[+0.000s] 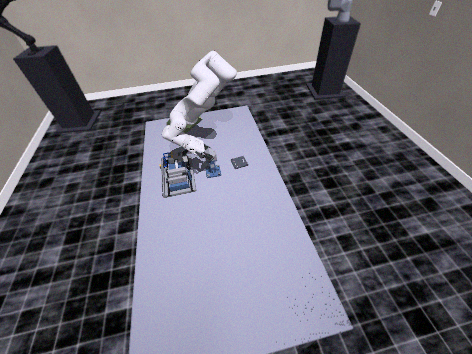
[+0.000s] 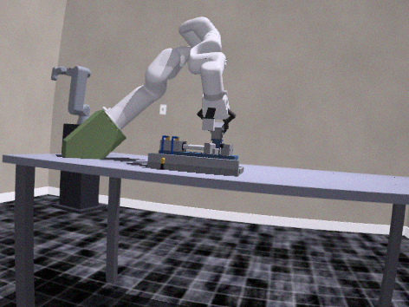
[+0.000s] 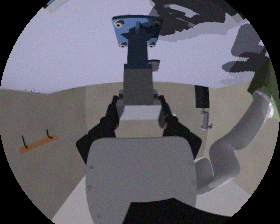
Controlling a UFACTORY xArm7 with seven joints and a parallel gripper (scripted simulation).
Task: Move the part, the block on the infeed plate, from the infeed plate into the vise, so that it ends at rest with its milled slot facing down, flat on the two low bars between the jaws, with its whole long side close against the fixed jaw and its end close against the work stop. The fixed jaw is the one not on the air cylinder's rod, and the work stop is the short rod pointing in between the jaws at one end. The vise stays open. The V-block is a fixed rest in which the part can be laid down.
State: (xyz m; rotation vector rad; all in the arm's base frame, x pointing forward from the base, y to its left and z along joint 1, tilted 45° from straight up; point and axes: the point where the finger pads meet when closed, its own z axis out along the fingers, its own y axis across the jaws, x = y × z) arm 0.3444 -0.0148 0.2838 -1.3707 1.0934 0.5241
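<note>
Right now my hand is 1 cm above the part. Round my hand: air cylinder 22 cm to the right, 9 cm below, 8 cm behind; then blue vise bed 20 cm to the right, 13 cm below, 1 cm ahead.
</note>
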